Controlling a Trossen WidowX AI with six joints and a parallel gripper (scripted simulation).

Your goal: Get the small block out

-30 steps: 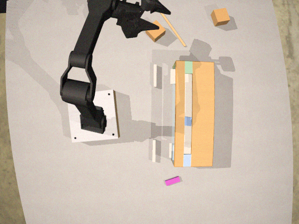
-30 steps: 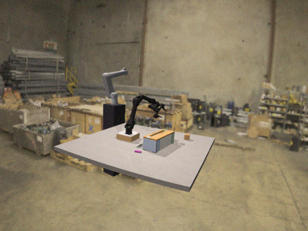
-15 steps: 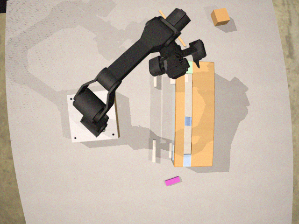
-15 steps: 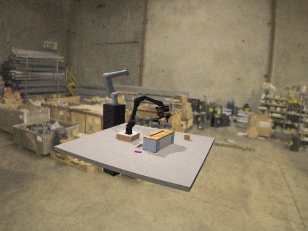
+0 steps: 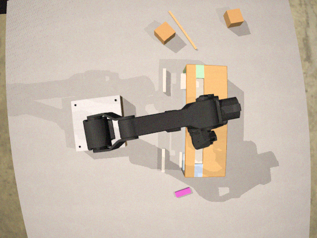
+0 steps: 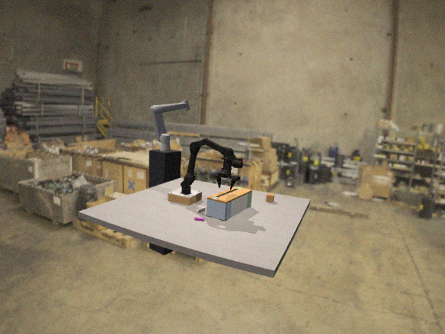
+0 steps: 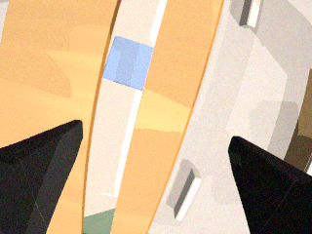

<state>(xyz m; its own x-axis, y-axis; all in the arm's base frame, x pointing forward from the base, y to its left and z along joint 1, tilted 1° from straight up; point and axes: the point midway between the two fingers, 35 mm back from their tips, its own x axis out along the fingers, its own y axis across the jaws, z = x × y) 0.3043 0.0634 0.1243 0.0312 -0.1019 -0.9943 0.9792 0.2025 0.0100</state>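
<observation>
The light-blue block lies 7 cm below my gripper tip, 3 cm to the right of it and 3 cm ahead of it. The rest, counted from my gripper tip: thin stick 36 cm to the left, 15 cm below, 4 cm behind; box 9 cm below, 1 cm ahead.
</observation>
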